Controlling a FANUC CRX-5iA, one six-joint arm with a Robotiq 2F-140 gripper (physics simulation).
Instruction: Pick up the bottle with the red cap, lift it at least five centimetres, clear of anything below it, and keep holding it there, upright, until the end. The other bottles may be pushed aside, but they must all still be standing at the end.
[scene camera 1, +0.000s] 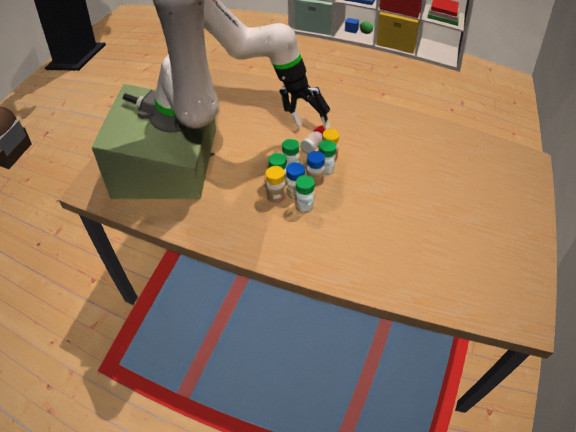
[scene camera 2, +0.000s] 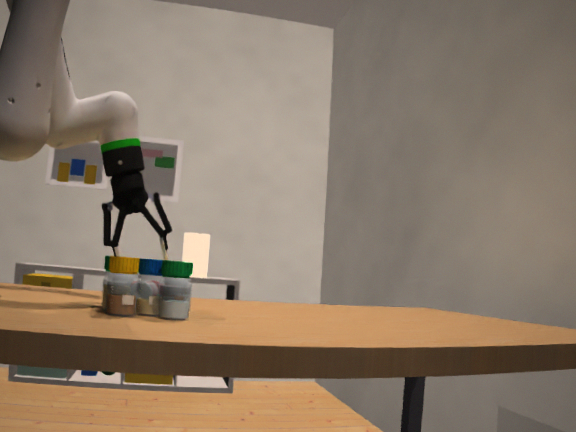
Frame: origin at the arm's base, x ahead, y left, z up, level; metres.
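Seen in the pictures: gripper, fingertip midpoint: (scene camera 1: 313, 126); arm's base at its link origin: (scene camera 1: 170, 117).
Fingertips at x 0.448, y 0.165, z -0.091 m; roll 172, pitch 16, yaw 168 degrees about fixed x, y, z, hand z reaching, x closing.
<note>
Pixels of each thing's top centre, then the offset from my fingertips to it.
- bottle with the red cap, top centre: (scene camera 2: 147, 280) (scene camera 1: 315, 133) 0.026 m down, 0.008 m ahead, 0.003 m right
- yellow-capped bottle at its top centre: (scene camera 1: 331, 134) 0.023 m up, 0.069 m ahead, 0.050 m right
- green-capped bottle at its top centre: (scene camera 1: 327, 145) 0.023 m up, 0.070 m ahead, 0.109 m right
The bottle with the red cap (scene camera 1: 311, 142) lies on its side at the back of the group in scene camera 1, its white base toward the front left and its red cap toward the back right. In scene camera 2 it is mostly hidden behind the front bottles. My gripper (scene camera 1: 312, 124) (scene camera 2: 141, 254) is open and empty, tilted, with its fingertips above and around the cap end. One fingertip appears close to the red cap; contact cannot be told. A yellow-capped bottle (scene camera 1: 330, 137) and a green-capped bottle (scene camera 1: 327, 150) stand right beside the lying bottle.
Other standing bottles are a green-capped one (scene camera 1: 290, 148) to the left, a blue-capped one (scene camera 1: 315, 161) in front, and several more closely grouped toward the front. The green robot base block (scene camera 1: 155, 170) is at the table's left. A shelf unit stands behind the table.
</note>
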